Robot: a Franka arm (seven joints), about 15 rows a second.
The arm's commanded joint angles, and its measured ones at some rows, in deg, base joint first. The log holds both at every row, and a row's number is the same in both.
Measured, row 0:
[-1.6 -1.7 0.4 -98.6 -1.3 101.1 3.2]
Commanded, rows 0 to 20:
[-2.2 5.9 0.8 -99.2 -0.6 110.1 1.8]
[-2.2 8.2 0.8 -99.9 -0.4 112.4 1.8]
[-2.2 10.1 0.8 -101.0 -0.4 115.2 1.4]
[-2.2 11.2 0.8 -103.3 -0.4 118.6 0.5]
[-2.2 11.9 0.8 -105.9 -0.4 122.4 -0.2]
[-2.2 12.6 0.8 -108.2 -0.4 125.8 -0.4]
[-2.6 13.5 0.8 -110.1 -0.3 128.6 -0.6]
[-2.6 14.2 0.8 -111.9 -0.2 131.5 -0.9]
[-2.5 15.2 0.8 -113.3 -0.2 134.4 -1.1]
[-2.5 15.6 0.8 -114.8 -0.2 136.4 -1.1]
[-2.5 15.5 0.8 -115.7 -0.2 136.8 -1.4]
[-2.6 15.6 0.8 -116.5 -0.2 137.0 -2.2]
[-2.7 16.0 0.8 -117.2 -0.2 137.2 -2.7]
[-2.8 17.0 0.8 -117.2 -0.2 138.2 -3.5]
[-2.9 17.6 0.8 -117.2 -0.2 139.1 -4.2]
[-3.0 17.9 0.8 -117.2 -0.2 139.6 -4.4]
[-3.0 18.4 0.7 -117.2 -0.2 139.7 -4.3]
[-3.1 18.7 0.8 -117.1 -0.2 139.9 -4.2]
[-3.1 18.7 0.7 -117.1 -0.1 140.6 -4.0]
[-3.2 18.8 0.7 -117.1 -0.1 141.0 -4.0]
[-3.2 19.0 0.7 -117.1 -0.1 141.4 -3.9]
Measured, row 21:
[-2.3 18.7 0.3 -116.8 -1.3 139.7 -2.0]
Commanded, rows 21 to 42:
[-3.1 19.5 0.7 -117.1 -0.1 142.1 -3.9]
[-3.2 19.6 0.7 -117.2 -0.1 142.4 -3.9]
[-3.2 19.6 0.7 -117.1 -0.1 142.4 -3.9]
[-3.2 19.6 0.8 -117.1 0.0 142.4 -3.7]
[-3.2 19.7 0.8 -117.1 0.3 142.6 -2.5]
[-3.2 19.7 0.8 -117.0 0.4 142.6 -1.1]
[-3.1 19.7 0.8 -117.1 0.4 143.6 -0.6]
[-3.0 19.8 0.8 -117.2 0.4 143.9 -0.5]
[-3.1 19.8 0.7 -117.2 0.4 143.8 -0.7]
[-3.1 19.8 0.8 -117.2 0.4 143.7 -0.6]
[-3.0 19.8 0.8 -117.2 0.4 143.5 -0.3]
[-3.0 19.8 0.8 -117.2 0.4 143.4 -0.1]
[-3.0 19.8 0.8 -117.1 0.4 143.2 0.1]
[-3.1 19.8 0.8 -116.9 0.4 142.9 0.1]
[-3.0 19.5 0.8 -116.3 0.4 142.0 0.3]
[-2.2 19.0 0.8 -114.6 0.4 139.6 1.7]
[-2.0 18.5 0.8 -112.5 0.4 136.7 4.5]
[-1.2 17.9 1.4 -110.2 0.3 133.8 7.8]
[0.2 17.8 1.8 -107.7 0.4 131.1 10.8]
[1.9 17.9 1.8 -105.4 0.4 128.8 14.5]
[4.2 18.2 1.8 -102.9 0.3 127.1 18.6]
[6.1 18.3 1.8 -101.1 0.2 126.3 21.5]
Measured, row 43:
[2.9 18.0 1.5 -105.4 -0.9 129.4 15.6]
